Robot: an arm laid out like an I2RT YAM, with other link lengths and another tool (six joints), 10 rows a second.
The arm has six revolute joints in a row. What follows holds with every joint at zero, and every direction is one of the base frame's.
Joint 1 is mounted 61.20 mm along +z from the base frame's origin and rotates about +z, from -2.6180 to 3.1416 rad.
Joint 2 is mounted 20.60 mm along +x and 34.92 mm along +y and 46.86 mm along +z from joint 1 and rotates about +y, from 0.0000 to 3.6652 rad.
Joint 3 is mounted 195.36 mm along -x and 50.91 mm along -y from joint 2 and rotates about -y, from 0.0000 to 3.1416 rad.
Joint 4 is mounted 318.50 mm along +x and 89.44 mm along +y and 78.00 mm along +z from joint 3 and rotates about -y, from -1.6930 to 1.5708 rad.
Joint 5 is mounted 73.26 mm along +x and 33.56 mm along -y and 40.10 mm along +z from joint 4 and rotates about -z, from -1.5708 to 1.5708 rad.
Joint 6 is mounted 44.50 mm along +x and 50.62 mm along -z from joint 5 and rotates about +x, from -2.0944 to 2.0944 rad.
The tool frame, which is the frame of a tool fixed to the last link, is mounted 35.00 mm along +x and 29.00 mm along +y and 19.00 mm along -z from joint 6; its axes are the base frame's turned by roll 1.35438, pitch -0.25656 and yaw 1.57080 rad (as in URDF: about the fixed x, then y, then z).
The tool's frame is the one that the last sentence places.
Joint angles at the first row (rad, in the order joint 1, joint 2, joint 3, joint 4, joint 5, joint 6):
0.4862, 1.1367, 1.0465, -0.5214, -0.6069, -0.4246
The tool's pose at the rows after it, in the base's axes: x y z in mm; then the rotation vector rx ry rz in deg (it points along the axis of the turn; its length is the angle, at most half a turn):
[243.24 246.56 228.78 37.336 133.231 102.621]
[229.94 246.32 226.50 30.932 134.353 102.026]
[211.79 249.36 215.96 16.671 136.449 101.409]
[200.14 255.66 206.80 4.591 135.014 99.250]
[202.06 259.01 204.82 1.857 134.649 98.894]
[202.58 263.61 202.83 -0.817 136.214 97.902]
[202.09 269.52 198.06 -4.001 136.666 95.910]
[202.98 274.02 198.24 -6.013 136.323 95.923]
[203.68 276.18 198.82 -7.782 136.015 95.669]
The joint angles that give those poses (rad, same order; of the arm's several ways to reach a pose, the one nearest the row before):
0.5000, 1.0848, 1.0183, -0.5654, -0.6194, -0.4831
0.5247, 1.0334, 0.9804, -0.5807, -0.6160, -0.5461
0.5718, 0.9802, 0.9225, -0.5875, -0.6302, -0.6881
0.6258, 0.9353, 0.8680, -0.5525, -0.5954, -0.7981
0.6336, 0.9530, 0.8739, -0.5373, -0.5942, -0.8260
0.6474, 0.9939, 0.9037, -0.5539, -0.5940, -0.8610
0.6712, 1.0207, 0.9138, -0.5484, -0.5676, -0.8970
0.6817, 1.0405, 0.9276, -0.5374, -0.5668, -0.9122
0.6872, 1.0514, 0.9373, -0.5345, -0.5658, -0.9302

